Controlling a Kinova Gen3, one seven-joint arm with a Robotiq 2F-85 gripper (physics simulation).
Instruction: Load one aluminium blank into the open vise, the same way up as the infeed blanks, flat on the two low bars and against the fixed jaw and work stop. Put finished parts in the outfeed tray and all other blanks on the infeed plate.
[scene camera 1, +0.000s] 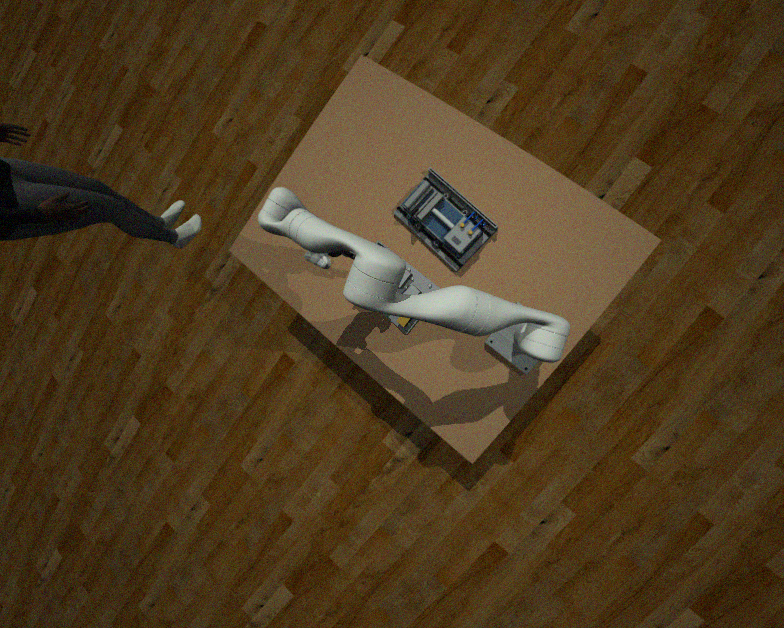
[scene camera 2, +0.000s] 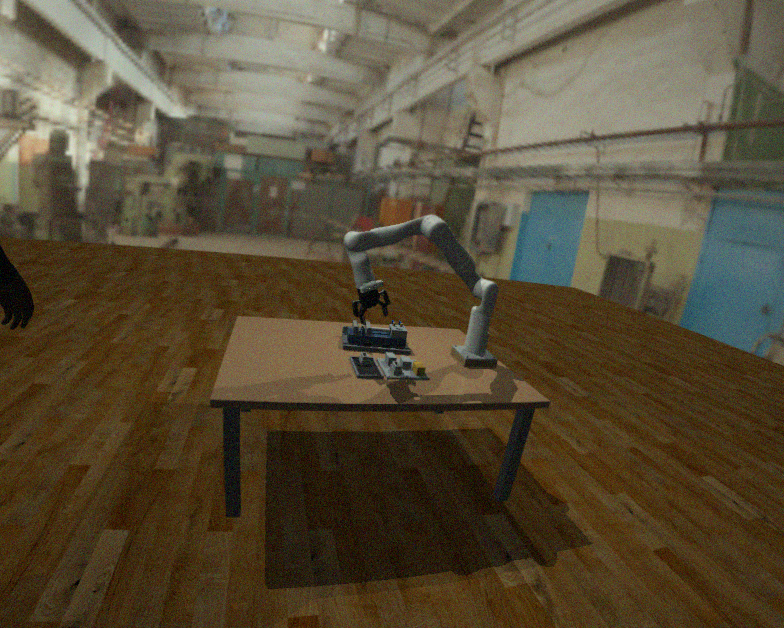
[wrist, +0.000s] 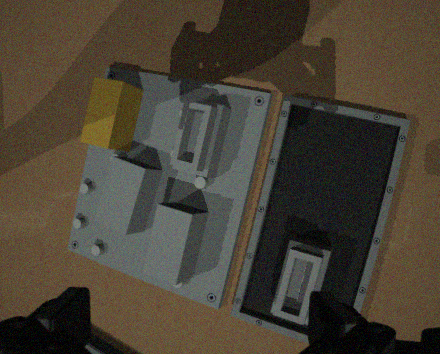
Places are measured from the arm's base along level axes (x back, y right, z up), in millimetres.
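Pixels of known places: gripper, fingertip midpoint: (scene camera 2: 375, 320) (wrist: 199, 315); arm's base, link origin: (scene camera 2: 473, 350).
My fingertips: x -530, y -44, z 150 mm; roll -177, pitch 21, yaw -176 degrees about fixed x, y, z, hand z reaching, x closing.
For each thing: its top centre in the pictures, then the offset to it from my fingertips. "pt": a spot on its surface instead. Level surfaces: height alone.
- grey infeed plate, surface spot: (wrist: 120, 256) (scene camera 1: 424, 281) pt dz -182, dx +157, dy +30 mm
- pocketed grey part, top centre: (wrist: 190, 135) (scene camera 2: 396, 363) dz -148, dx +78, dy -85 mm
- yellow block, top centre: (wrist: 100, 111) (scene camera 1: 405, 317) (scene camera 2: 419, 364) dz -147, dx +166, dy -102 mm
- pocketed part, top centre: (wrist: 296, 287) (scene camera 2: 364, 354) dz -150, dx -16, dy +22 mm
- vise, top centre: (scene camera 1: 440, 212) (scene camera 2: 377, 324) dz -91, dx +116, dy +237 mm
- table, surface height: dz -190 mm
The grey infeed plate (wrist: 120, 256) (scene camera 1: 424, 282) holds two plain grey blanks (wrist: 127, 192) (wrist: 175, 240), a pocketed grey part (wrist: 194, 135) and a yellow block (wrist: 111, 114) (scene camera 2: 419, 368) (scene camera 1: 403, 321) at its corner. Another pocketed part (wrist: 297, 287) lies pocket up near one end of the dark outfeed tray (wrist: 383, 215). The vise (scene camera 1: 450, 225) (scene camera 2: 376, 338) stands beside them; whether anything lies between its jaws is too small to tell. My gripper (wrist: 199, 315) (scene camera 2: 374, 316) is open and empty, above the table. Its right finger overlaps the tray's near end in the wrist view; the arm hides it in scene camera 1.
Several short pins (wrist: 86, 186) stand on the infeed plate, close to the blanks. The tray lies beside the plate across a narrow gap. The arm base (scene camera 2: 474, 356) (scene camera 1: 510, 353) stands on the table (scene camera 2: 281, 366) (scene camera 1: 353, 130). A person (scene camera 1: 85, 202) is near the table.
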